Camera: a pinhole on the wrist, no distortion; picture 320 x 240 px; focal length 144.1 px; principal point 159.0 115.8 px. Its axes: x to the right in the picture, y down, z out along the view. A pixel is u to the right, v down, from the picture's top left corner.
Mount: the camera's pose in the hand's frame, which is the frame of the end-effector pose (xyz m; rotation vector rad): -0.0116 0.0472 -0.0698 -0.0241 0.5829 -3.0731
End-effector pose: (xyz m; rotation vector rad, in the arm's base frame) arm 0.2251 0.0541 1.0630 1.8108 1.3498 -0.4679
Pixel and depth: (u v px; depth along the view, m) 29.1 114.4 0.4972
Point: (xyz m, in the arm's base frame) 0.3372 0.0376 0.4699
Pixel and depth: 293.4 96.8 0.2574
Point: 0.1496 -0.2412 1.1173
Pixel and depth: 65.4 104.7 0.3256
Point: 0.2975 -0.0017 0.7576
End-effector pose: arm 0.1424 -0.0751 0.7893 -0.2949 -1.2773 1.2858
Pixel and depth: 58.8 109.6 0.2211
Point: 0.0091 -0.0269 0.9328
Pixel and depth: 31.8 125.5 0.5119
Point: -0.1884 0.0561 1.2926
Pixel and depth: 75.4 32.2 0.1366
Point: 0.0185 -0.0326 0.8008
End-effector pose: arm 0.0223 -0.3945 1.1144 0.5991 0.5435 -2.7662
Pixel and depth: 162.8 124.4 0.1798
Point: -0.0077 -0.4049 1.2079
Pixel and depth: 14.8 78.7 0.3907
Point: -0.4279 -0.5967 1.2186
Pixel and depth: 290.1 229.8 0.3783
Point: 0.1450 -0.0719 1.5299
